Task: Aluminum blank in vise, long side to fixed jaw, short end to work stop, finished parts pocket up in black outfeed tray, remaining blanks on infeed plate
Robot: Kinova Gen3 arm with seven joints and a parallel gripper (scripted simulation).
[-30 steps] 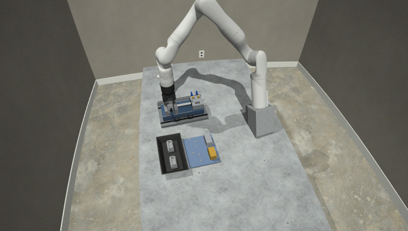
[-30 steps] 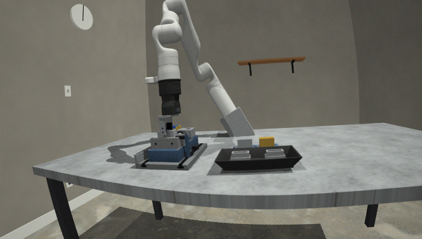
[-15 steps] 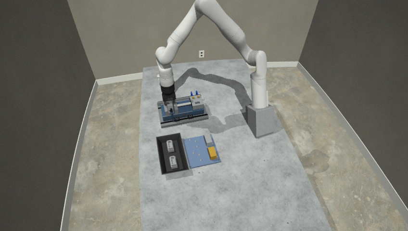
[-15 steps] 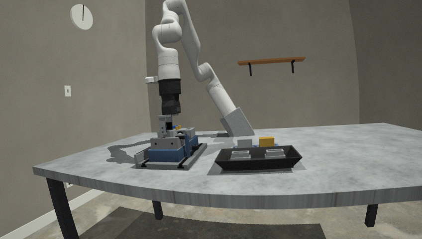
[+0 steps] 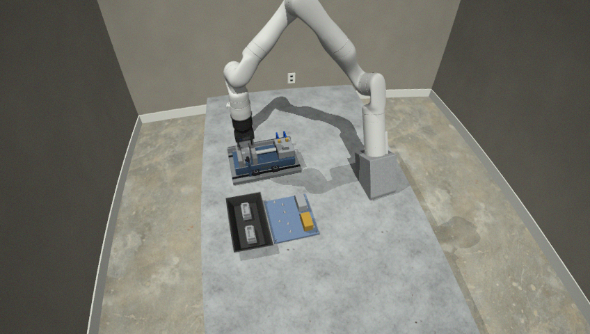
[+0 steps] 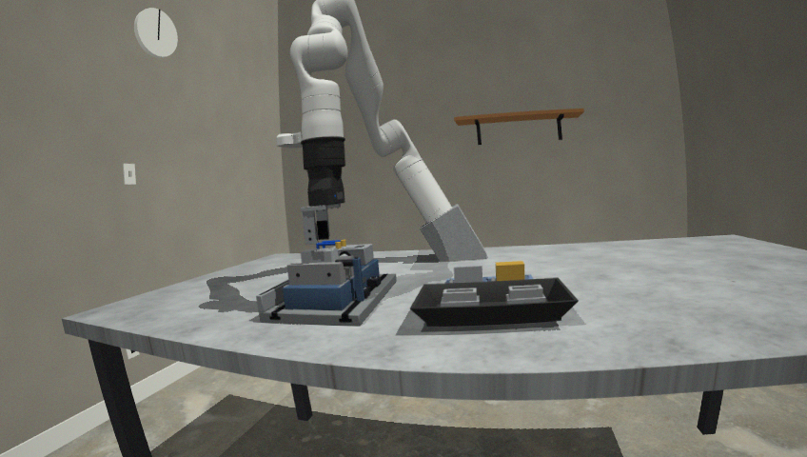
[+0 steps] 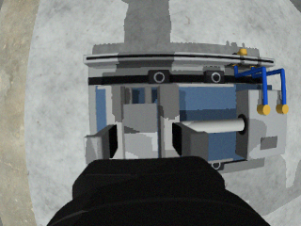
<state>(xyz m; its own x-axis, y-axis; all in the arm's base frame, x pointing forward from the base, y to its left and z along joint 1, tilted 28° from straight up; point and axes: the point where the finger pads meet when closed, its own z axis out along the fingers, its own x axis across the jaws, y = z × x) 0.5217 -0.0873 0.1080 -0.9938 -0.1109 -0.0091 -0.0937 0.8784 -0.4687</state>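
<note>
Right now my hand is 7 cm past the vise and 11 cm above it. Also, from my hand: yellow brass blank 19 cm behind, 33 cm to the left, 12 cm below.
</note>
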